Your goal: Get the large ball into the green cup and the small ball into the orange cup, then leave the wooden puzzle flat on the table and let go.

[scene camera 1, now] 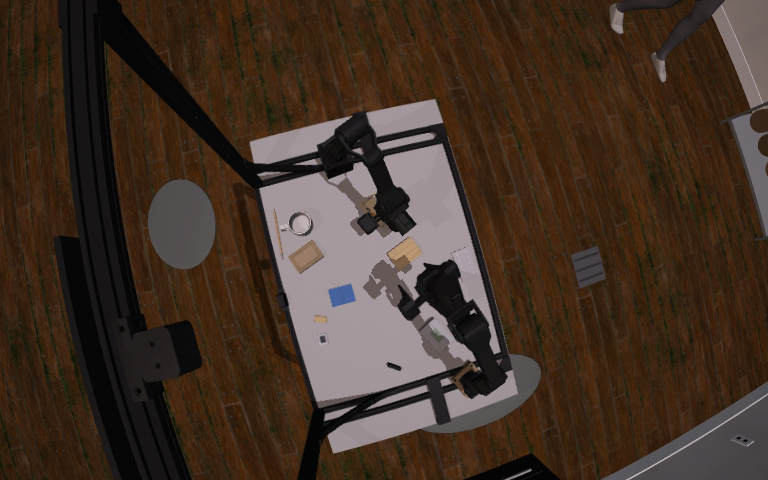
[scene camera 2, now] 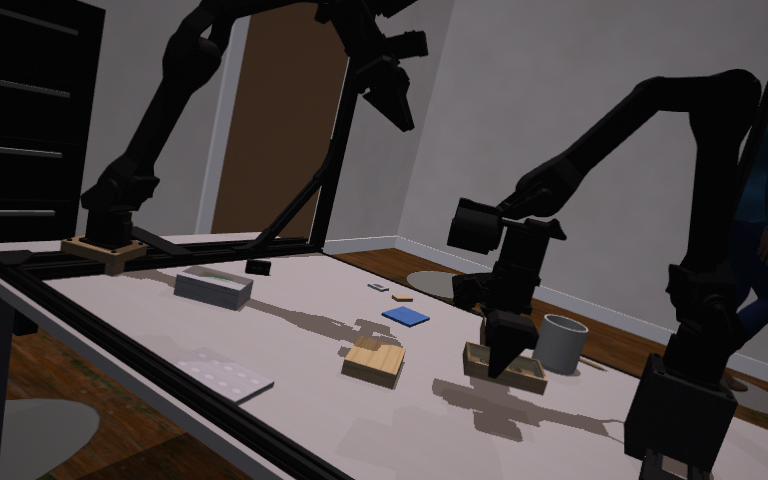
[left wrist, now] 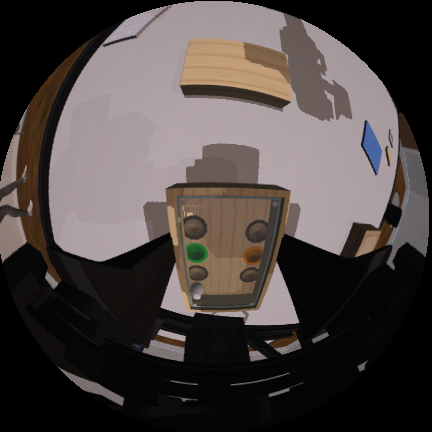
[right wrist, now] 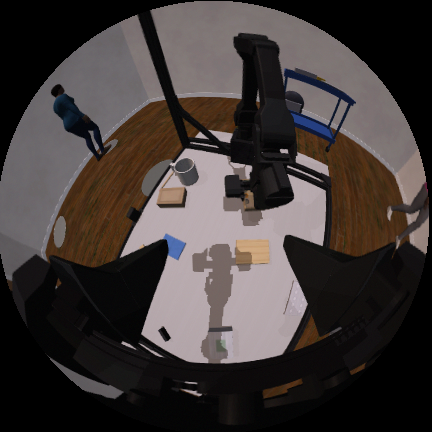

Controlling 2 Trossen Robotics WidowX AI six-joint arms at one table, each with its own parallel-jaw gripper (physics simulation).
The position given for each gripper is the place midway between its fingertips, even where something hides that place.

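Scene camera 2 shows the left gripper (scene camera 2: 489,366) gripping a wooden puzzle (scene camera 2: 524,373), while the right gripper (scene camera 2: 409,130) is open and holds nothing. In scene camera 1 there is the right gripper (scene camera 1: 411,274). The left wrist view has both the puzzle (left wrist: 226,235) and the left gripper (left wrist: 226,237), and the right wrist view takes in the left gripper (right wrist: 253,199) together with the right gripper (right wrist: 226,243).
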